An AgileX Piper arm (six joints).
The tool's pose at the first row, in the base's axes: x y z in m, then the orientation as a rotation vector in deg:
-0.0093 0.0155 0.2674 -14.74 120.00 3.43
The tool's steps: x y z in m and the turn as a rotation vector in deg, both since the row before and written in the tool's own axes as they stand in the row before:
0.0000 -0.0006 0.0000 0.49 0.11 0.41
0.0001 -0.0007 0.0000 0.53 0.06 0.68
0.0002 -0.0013 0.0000 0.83 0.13 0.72
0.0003 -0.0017 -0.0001 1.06 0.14 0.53
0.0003 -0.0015 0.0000 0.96 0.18 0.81
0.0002 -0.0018 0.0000 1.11 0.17 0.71
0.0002 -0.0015 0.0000 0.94 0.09 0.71
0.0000 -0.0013 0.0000 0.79 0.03 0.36
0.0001 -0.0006 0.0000 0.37 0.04 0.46
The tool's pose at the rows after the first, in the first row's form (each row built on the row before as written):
-0.0092 0.0149 0.2674 -14.02 120.16 3.15
-0.0091 0.0142 0.2674 -12.99 120.30 2.99
-0.0090 0.0129 0.2673 -11.74 120.50 2.53
-0.0090 0.0112 0.2672 -10.55 120.68 1.72
-0.0089 0.0097 0.2670 -9.13 120.91 1.18
-0.0088 0.0079 0.2669 -7.72 121.11 0.42
-0.0088 0.0064 0.2668 -6.41 121.22 -0.16
-0.0087 0.0051 0.2669 -5.56 121.25 -0.78
-0.0087 0.0045 0.2668 -4.85 121.30 -0.90

